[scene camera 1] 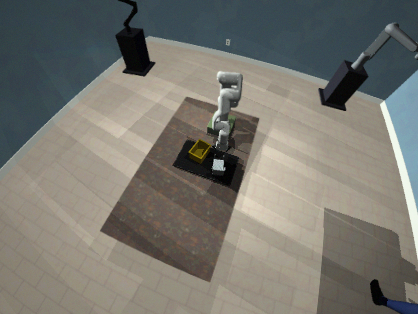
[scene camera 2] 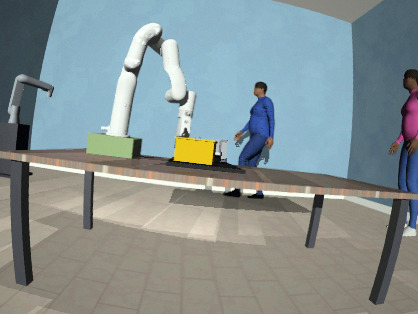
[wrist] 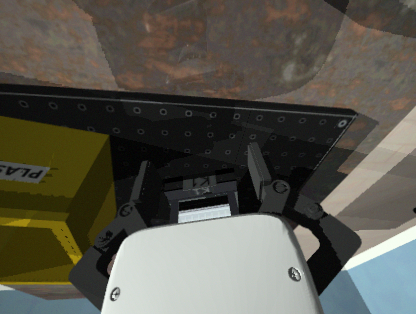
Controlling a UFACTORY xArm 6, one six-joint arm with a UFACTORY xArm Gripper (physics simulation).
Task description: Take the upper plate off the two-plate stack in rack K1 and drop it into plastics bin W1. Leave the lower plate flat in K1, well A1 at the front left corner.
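Frame: origin at the arm's base, x ahead, y left, z up, level; centimetres.
Seen in the pictures: gripper, fingertip midpoint: [scene camera 1: 220, 151] [wrist: 201, 162]; arm's base, link origin: [scene camera 2: 117, 135].
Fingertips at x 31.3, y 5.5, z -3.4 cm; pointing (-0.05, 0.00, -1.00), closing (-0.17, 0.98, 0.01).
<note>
Offsets run from my fingertips to a thing's top centre. Level surfaces: height alone.
My gripper [scene camera 1: 220, 154] [scene camera 2: 184, 133] [wrist: 201, 162] is open and empty, pointing down. In the wrist view its fingers stand apart to the left and right of rack K1 {dy +1.1, dx +14.9, dz +7.4 cm} [wrist: 199, 182], a dark frame with a K1 label. A pale plate stack {dy +1.2, dx +15.5, dz +0.6 cm} [scene camera 1: 218, 163] [wrist: 204, 213] sits in the rack; the gripper body hides much of it in the wrist view, and I cannot tell the two plates apart. The rack's light side shows beyond the bin in scene camera 2. The yellow plastics bin W1 {dy -17.6, dx +5.8, dz +5.3 cm} [scene camera 1: 196, 159] [scene camera 2: 195, 151] [wrist: 75, 150] stands upright beside the rack; its label is partly visible.
Bin and rack stand on a black perforated board {dy -9.9, dx +10.5, dz -4.6 cm} [scene camera 1: 182, 163] [wrist: 165, 124] on the brown table {dz -5.9 cm} [scene camera 1: 165, 215] [scene camera 2: 310, 183]. The green arm base [scene camera 2: 114, 146] is at the table's far end in scene camera 1. A person in blue [scene camera 2: 261, 120] stands beyond the table in scene camera 2.
</note>
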